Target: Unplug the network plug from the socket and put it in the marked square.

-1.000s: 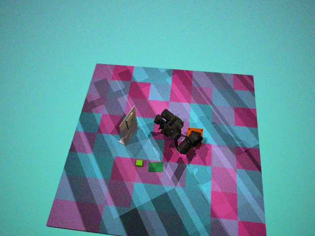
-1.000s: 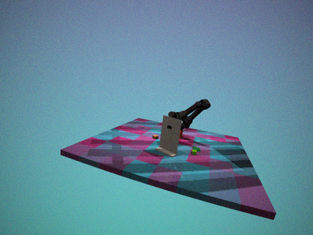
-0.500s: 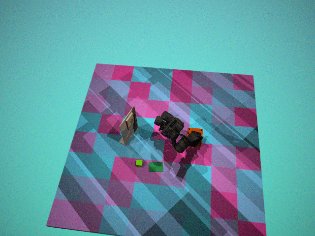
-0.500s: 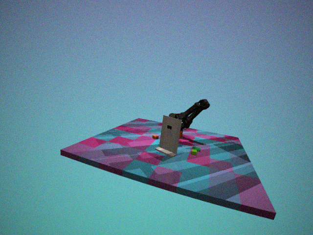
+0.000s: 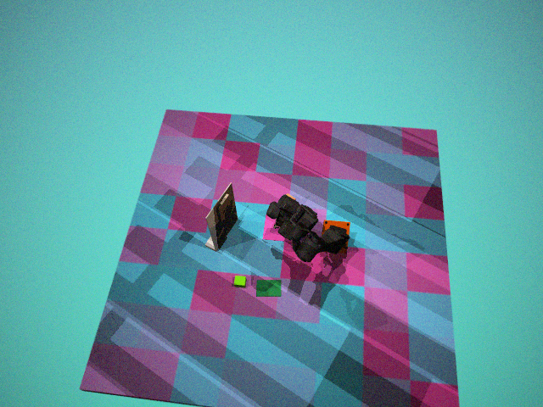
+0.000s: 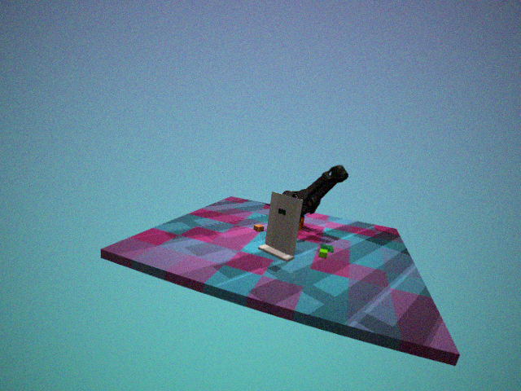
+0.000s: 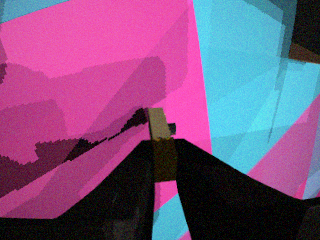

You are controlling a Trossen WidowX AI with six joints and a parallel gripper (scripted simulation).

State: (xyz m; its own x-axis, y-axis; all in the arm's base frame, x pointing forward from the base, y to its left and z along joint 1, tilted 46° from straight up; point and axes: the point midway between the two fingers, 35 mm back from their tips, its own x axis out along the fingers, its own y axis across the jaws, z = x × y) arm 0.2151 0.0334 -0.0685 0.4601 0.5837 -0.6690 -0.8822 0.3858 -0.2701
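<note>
Right now the pink square is 10 mm behind my gripper tip and 20 mm below it. The rest, counted from my gripper tip: network plug: right at my gripper tip; then grey panel: 200 mm ahead, 80 mm to the left, 100 mm above.
</note>
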